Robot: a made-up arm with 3 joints. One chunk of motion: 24 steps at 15 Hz.
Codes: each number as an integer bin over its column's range. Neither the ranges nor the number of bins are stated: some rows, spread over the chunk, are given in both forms.
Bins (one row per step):
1: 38 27 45
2: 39 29 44
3: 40 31 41
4: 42 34 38
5: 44 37 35
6: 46 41 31
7: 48 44 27
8: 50 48 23
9: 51 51 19
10: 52 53 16
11: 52 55 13
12: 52 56 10
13: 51 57 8
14: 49 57 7
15: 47 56 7
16: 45 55 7
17: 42 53 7
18: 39 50 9
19: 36 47 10
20: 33 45 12
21: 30 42 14
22: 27 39 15
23: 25 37 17
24: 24 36 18
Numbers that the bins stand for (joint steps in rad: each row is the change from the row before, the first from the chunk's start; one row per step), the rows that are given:
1: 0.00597 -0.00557 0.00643
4: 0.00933 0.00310 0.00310
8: 0.01606 0.02043 -0.00405
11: 0.01775 0.02910 -0.00881
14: 0.01522 0.03157 -0.01167
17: 0.00933 0.02662 -0.01167
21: -0.00076 0.01300 -0.00833
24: -0.00581 0.00557 -0.00643
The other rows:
2: 0.00681 -0.00310 0.00595
3: 0.00765 -0.00062 0.00452
5: 0.01102 0.00681 0.00167
6: 0.01270 0.01176 -0.00024
7: 0.01438 0.01548 -0.00214
9: 0.01690 0.02414 -0.00595
10: 0.01775 0.02662 -0.00738
12: 0.01775 0.03033 -0.01024
13: 0.01690 0.03157 -0.01119
15: 0.01354 0.03033 -0.01167
16: 0.01186 0.02910 -0.01167
18: 0.00681 0.02290 -0.01071
19: 0.00429 0.01919 -0.01024
20: 0.00176 0.01671 -0.00929
22: -0.00329 0.00929 -0.00786
23: -0.00497 0.00681 -0.00690

